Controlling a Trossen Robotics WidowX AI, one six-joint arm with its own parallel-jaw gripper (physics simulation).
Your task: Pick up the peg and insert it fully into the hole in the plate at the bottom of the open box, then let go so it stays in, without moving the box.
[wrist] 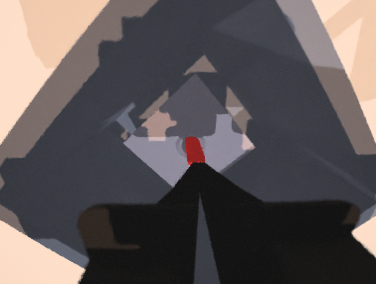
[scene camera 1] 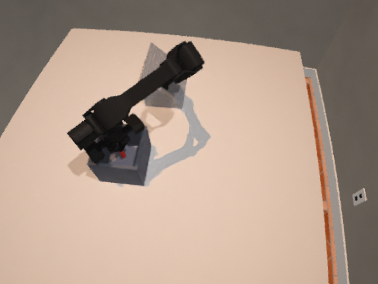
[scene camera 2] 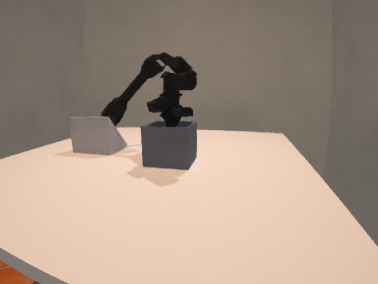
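Note:
The red peg is inside the open dark box. In the wrist view its far end is at the round hole in the pale plate, and it leans slightly there; how deep it sits cannot be told. My gripper is shut with nothing between its fingers. Its tips meet at the peg's near end in the wrist view and cover part of it. In the scene camera 2 view the fingers reach down into the box top, and the peg does not show.
The box walls surround the fingertips closely on all sides. A grey wedge-shaped block stands on the table near the arm's base. The arm reaches over from that side to the box.

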